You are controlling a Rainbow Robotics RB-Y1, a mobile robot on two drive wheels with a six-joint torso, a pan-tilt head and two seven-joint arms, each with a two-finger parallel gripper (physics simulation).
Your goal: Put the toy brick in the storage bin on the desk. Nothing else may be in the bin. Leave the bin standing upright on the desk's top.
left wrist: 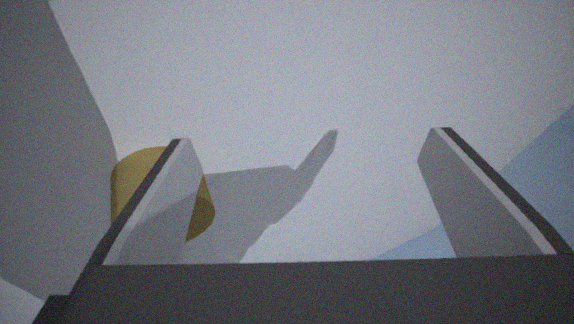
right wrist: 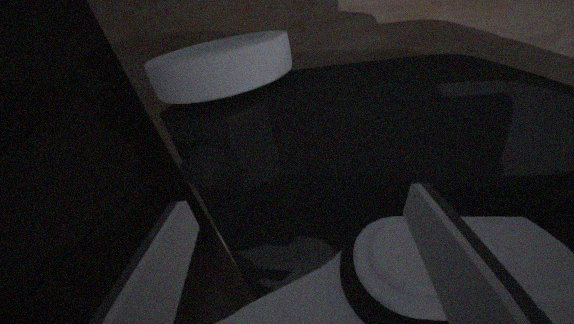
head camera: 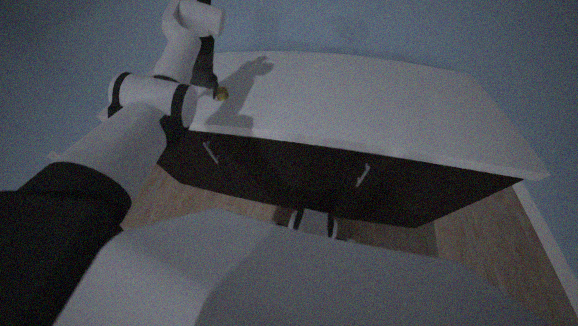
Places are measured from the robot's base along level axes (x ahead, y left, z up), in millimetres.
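Pixels of known places: left gripper, between the fingertips: [left wrist: 308,149] [head camera: 199,94]; right gripper, between the fingertips: [right wrist: 297,207].
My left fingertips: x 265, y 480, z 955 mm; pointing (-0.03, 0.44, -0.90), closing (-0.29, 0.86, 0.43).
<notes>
Ahead of a thing's pixels: the offset from my left fingertips to its middle. "spot": to the spot under its first point. Level surfaces: height alone.
A small yellow rounded object {dx +50, dy -58, dz -28 mm} [head camera: 221,93] [left wrist: 131,175] is on the white desk top {dz -44 mm} [head camera: 350,100] [left wrist: 300,60]. Its shape looks like a short cylinder, and I cannot tell whether it is the toy brick. My left gripper [head camera: 215,92] [left wrist: 308,149] is open and empty. In the left wrist view its left finger crosses in front of the yellow object, which lies mostly outside the gap between the fingers. My right gripper [right wrist: 297,207] is open and empty, low beside the dark desk front. The storage bin does not show in these views.
The desk's dark front {spot: dx -64, dy -384, dz -292 mm} [head camera: 300,172] has two light handles [head camera: 211,152] {spot: dx -83, dy -612, dz -196 mm} [head camera: 363,175]. My arm's shadow falls across the desk top near the yellow object. White and black robot parts show below the right gripper's camera, with wooden floor {dz -954 mm} [right wrist: 480,10] beyond.
</notes>
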